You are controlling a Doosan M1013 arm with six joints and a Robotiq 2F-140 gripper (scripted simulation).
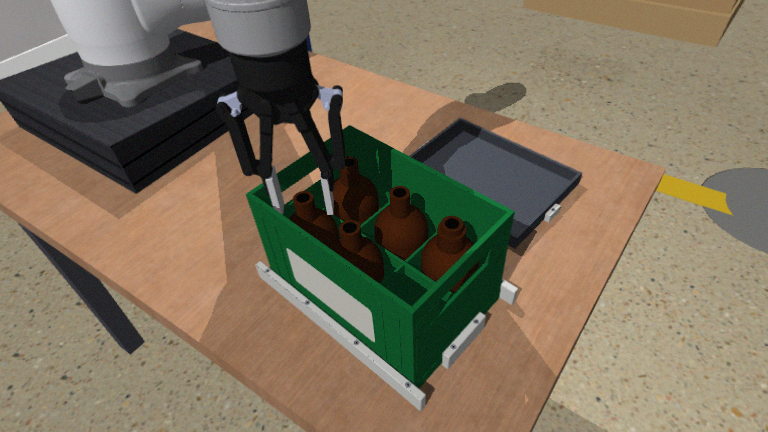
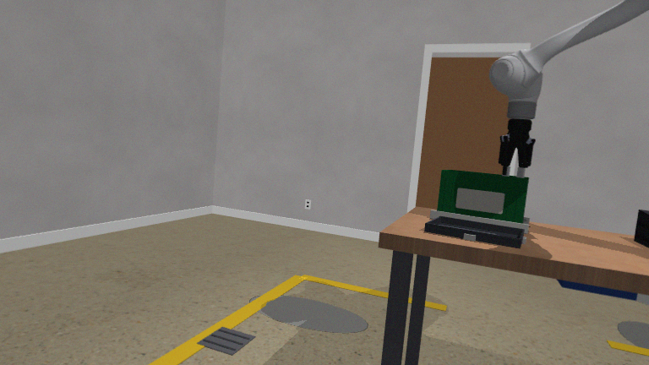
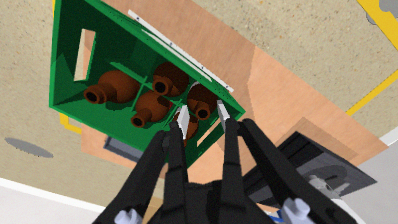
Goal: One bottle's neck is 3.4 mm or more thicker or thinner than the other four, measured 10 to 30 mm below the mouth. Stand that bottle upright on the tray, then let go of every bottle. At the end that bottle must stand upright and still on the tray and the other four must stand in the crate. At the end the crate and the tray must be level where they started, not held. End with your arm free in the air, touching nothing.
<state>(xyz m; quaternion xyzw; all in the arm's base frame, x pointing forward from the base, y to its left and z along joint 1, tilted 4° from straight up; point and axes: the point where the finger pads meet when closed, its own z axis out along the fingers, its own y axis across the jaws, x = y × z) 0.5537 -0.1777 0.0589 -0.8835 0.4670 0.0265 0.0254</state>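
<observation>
My hand is 90 mm short of the crate, 30 mm to the right of it and 90 mm above it. Also, from my hand: grey tray (130 mm ahead, 310 mm to the left, 160 mm below).
</observation>
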